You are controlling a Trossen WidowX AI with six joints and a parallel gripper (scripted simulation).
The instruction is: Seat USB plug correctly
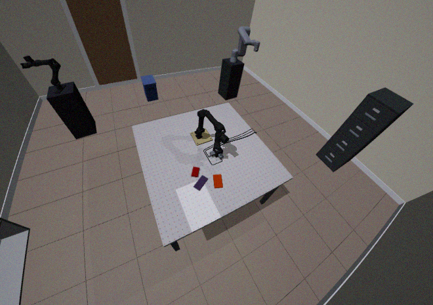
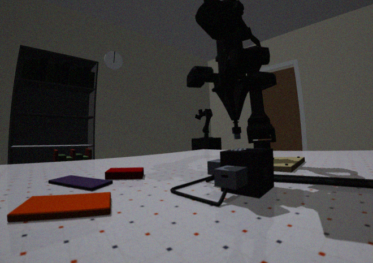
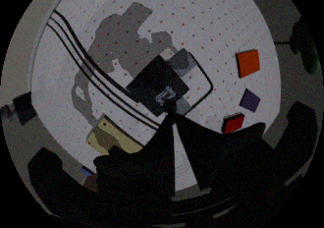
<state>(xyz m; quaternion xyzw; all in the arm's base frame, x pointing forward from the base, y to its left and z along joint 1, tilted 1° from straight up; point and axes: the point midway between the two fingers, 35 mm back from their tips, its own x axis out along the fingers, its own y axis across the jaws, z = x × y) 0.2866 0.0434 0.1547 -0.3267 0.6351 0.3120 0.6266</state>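
Now: gripper tip 2 cm above the USB plug. From my gripper tip the other things lie so: red block (9 cm ahead, 28 cm to the right, 13 cm below); orange tile (27 cm ahead, 14 cm to the right, 13 cm below); purple tile (21 cm ahead, 28 cm to the right, 13 cm below).
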